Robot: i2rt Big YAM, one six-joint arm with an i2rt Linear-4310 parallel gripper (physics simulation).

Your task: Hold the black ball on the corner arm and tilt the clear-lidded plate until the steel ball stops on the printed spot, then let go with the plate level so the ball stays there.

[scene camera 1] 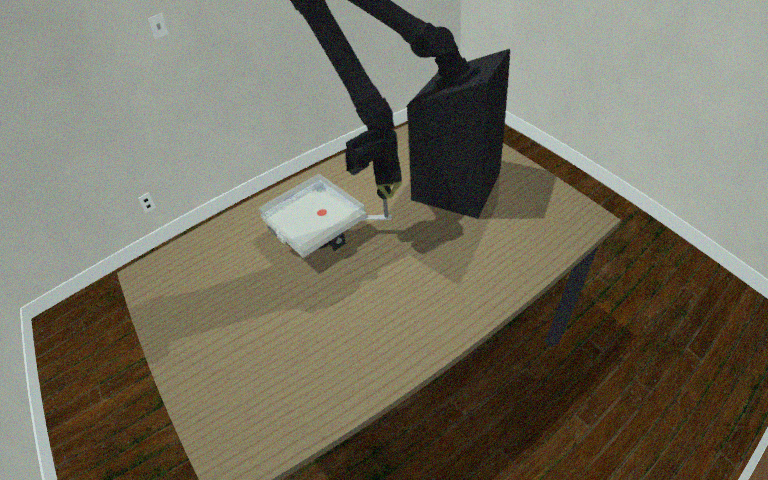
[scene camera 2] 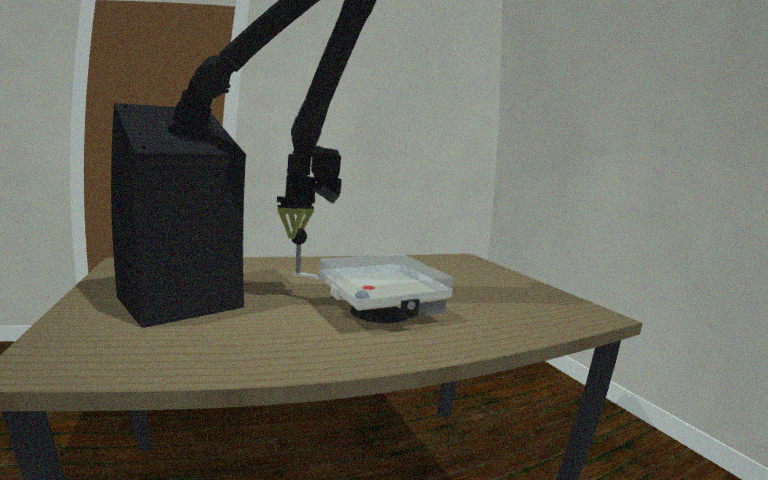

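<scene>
The clear-lidded plate (scene camera 1: 286,226) (scene camera 2: 390,301) stands on its dark base, and its exact tilt is hard to judge. The red printed spot (scene camera 1: 321,212) (scene camera 2: 368,287) shows uncovered. The steel ball (scene camera 1: 318,184) (scene camera 2: 362,294) is a blurred blue-grey shape off the spot, near the far corner in scene camera 1 and toward the near left corner in scene camera 2. A white corner arm (scene camera 1: 376,217) (scene camera 2: 308,275) carries an upright grey rod. My gripper (scene camera 1: 386,191) (scene camera 2: 295,233) points down and is shut on the black ball (scene camera 2: 299,236) atop the rod.
The black robot pedestal (scene camera 1: 453,141) (scene camera 2: 178,226) stands on the wooden table (scene camera 1: 317,362) (scene camera 2: 254,356), beside the gripper and the corner arm. The robot arm (scene camera 1: 345,67) (scene camera 2: 325,79) comes down from above. A wall lies behind the table in both views.
</scene>
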